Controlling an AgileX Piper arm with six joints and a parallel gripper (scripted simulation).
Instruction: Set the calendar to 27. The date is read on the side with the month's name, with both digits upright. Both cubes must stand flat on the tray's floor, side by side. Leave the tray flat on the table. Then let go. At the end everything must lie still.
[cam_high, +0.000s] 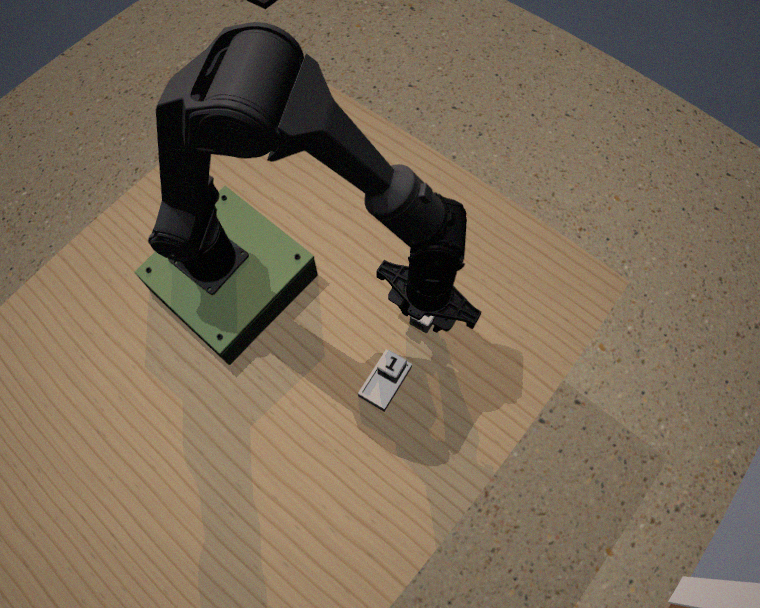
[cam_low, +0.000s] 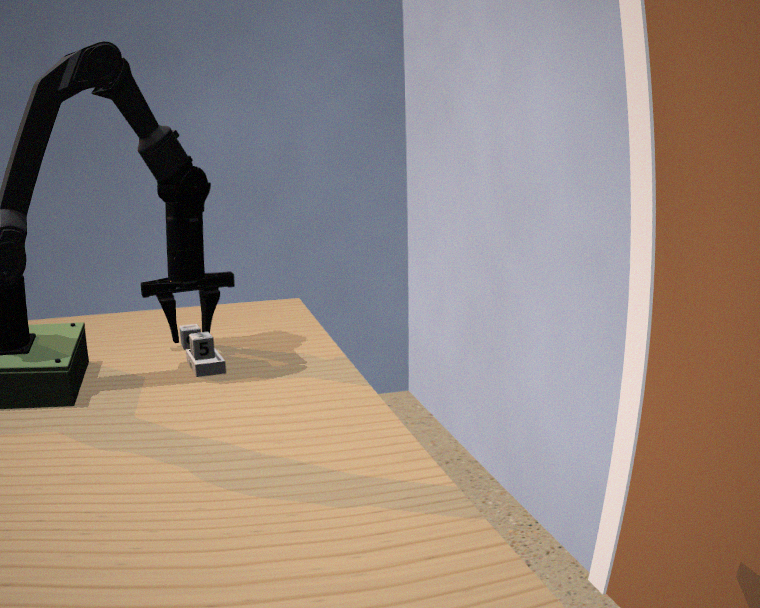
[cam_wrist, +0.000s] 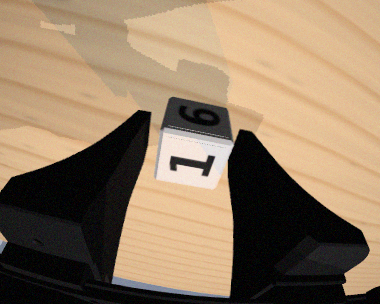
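The white tray is 110 mm to the right of my hand, 10 mm below it and 10 mm ahead of it.
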